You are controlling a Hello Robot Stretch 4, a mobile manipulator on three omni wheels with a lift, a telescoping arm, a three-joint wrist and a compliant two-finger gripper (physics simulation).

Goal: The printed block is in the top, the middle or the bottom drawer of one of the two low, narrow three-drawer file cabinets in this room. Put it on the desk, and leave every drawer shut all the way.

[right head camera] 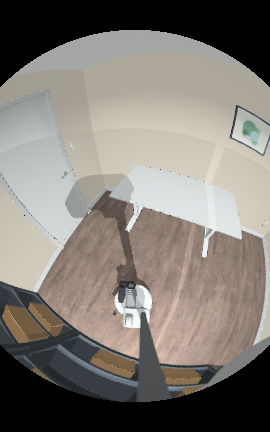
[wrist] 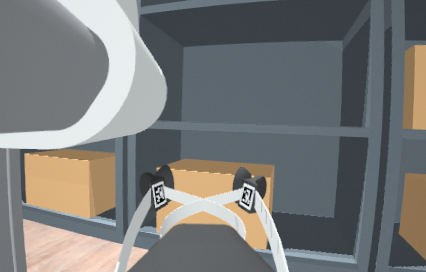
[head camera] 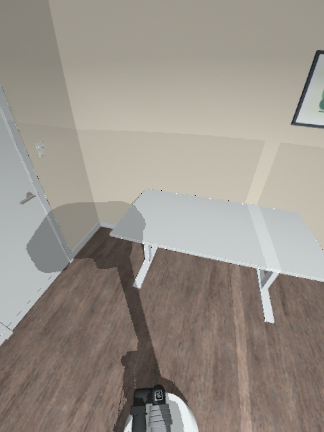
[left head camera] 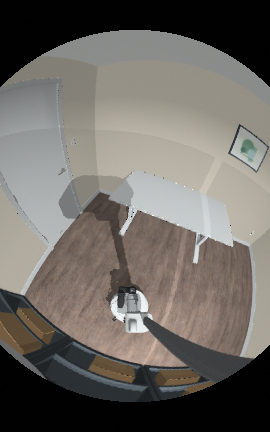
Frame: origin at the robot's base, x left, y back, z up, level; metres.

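Where they show: gripper, between the fingertips: [right head camera: 118,316] [wrist: 203,180] [left head camera: 118,322].
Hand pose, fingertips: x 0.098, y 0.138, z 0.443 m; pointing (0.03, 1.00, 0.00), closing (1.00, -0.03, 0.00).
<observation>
After its pixels a point has its place.
A long pale desk [head camera: 215,230] {x -0.501, y -1.007, z 0.692 m} [left head camera: 170,197] {x -0.419, y -1.132, z 0.692 m} [right head camera: 175,192] {x -0.450, y -1.085, z 0.692 m} stands along the wall, on white legs, across the floor from the robot. In the wrist view my gripper [wrist: 203,180] {x 0.098, y 0.138, z 0.443 m} is open, its two dark fingertips apart with nothing between them. It points toward a shelf unit, and a cardboard box on a low shelf shows behind the fingertips. The file cabinets, their drawers and the printed block do not show in these views.
A dark grey-blue shelf unit [left head camera: 85,381] [right head camera: 90,382] [wrist: 377,150] {x 0.663, y 0.600, z 0.434 m} holds cardboard boxes [left head camera: 112,369] {x 0.154, y 0.808, z 0.274 m} [right head camera: 114,363] {x 0.140, y 0.813, z 0.266 m} [wrist: 215,192] {x 0.168, y 0.803, z 0.245 m} near the robot. A white door [head camera: 15,225] {x 1.036, y -1.121, z 0.744 m} [left head camera: 35,150] {x 1.062, y -1.049, z 1.293 m} [right head camera: 35,160] {x 1.067, y -1.035, z 1.283 m} is at the left. A framed picture [left head camera: 248,148] {x -1.332, y -1.260, z 1.620 m} [right head camera: 251,130] {x -1.341, y -1.256, z 1.623 m} hangs at the right.
</observation>
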